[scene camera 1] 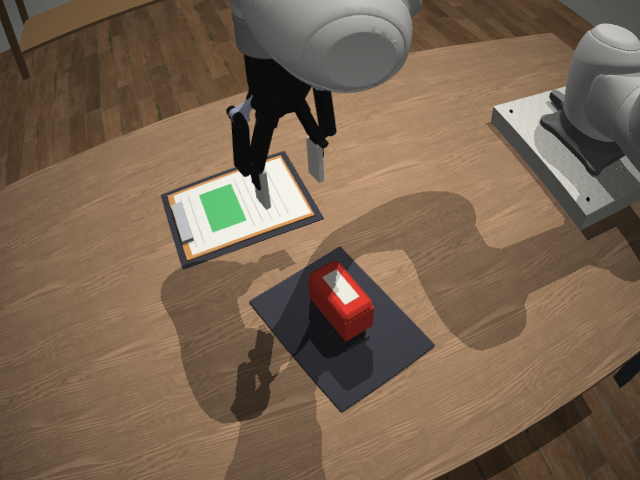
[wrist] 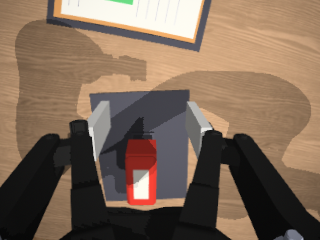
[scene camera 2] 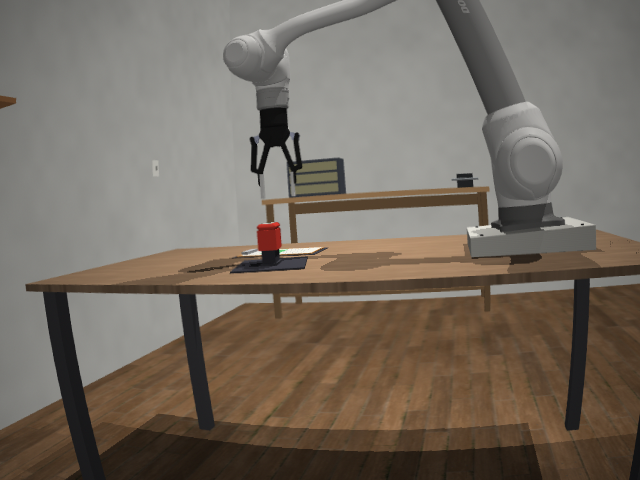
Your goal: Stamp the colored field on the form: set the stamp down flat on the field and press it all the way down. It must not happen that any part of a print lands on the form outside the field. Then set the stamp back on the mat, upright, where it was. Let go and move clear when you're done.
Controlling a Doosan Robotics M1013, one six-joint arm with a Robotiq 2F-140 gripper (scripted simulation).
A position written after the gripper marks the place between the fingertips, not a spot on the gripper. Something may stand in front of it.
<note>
In view: the gripper (scene camera 1: pixel 290 189), a red stamp (scene camera 1: pixel 343 307) and a mat (scene camera 2: pixel 291 263).
The red stamp shows as well in the wrist view (wrist: pixel 141 156) and in scene camera 2 (scene camera 2: pixel 269 239). The gripper shows as well in the wrist view (wrist: pixel 148 114) and in scene camera 2 (scene camera 2: pixel 278 197). The mat is seen too in the wrist view (wrist: pixel 163 112).
</note>
